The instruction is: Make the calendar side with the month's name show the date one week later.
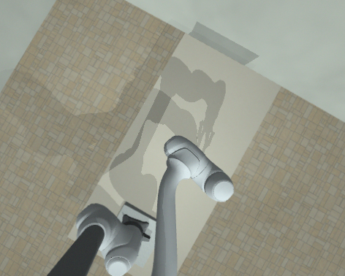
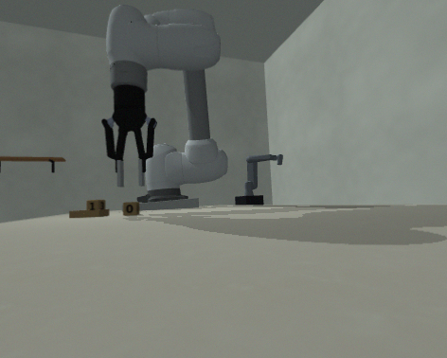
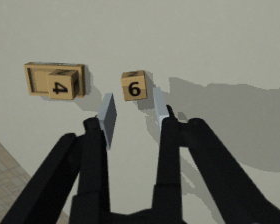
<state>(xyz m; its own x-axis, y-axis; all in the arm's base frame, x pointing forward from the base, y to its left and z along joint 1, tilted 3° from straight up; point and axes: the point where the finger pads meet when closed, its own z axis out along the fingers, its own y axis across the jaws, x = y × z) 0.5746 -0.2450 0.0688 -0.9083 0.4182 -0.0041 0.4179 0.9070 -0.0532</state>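
The wooden cube lies 90 mm below my hand. Round my hand: tray: 90 mm to the right, 90 mm below, 60 mm behind.
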